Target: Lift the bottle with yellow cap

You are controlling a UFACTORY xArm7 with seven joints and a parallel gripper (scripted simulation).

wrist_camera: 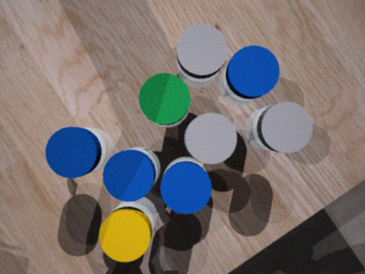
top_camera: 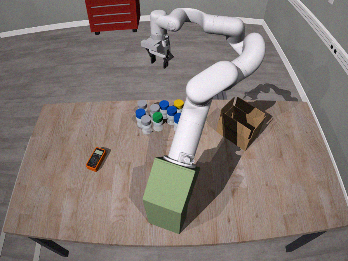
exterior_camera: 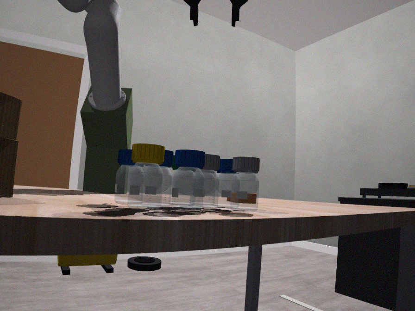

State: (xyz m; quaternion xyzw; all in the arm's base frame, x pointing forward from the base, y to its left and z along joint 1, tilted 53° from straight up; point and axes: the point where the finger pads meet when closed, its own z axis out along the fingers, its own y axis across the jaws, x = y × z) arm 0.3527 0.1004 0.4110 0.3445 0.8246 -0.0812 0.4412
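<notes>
My gripper is now 330 mm above the yellow-capped bottle, 80 mm to the left of it and 60 mm past it. Round my hand: orange multimeter: 460 mm to the left, 360 mm below, 150 mm behind; then green-capped bottle: 330 mm below, 100 mm behind, 70 mm to the left.
</notes>
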